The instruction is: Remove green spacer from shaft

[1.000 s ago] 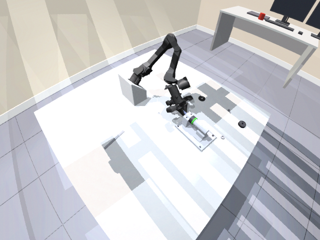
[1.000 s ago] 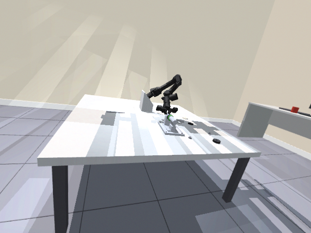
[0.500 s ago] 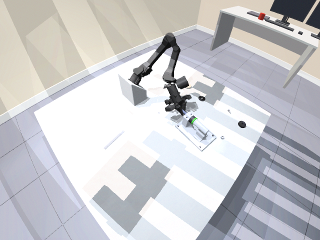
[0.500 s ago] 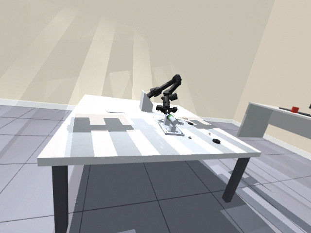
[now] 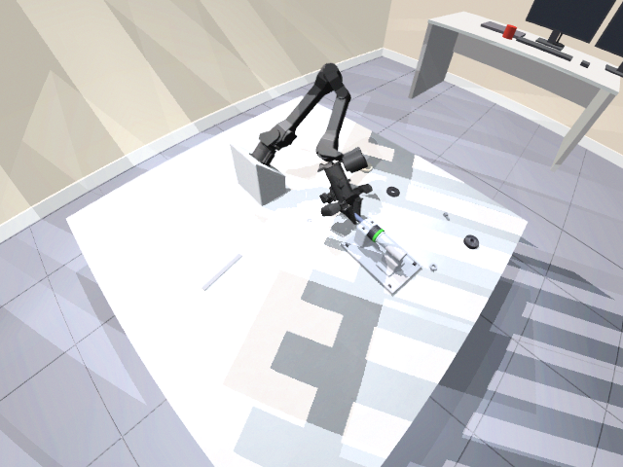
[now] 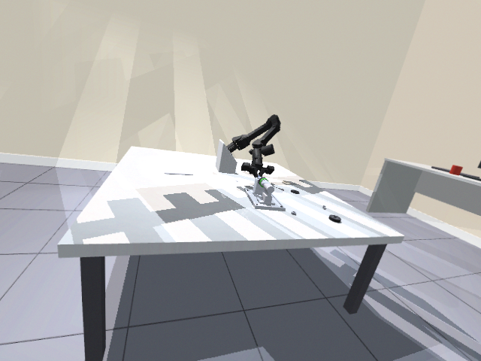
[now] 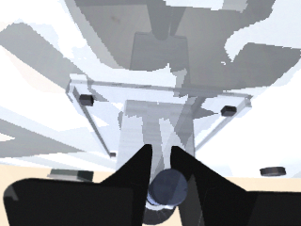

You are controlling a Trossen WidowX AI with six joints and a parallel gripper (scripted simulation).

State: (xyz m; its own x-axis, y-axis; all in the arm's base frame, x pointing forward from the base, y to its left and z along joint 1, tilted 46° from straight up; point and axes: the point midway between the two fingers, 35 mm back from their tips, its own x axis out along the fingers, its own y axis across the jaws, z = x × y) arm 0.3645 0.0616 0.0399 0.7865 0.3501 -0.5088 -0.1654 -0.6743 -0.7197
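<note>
Now: the shaft 3 cm ahead of my gripper tip and 2 cm above it. From my gripper tip the other things lie so: green spacer (9 cm ahead, 1 cm to the right, 2 cm above); then black spacer (8 cm ahead, 1 cm to the right, 2 cm above); then thin white rod (22 cm behind, 40 cm to the right, 5 cm below).
</note>
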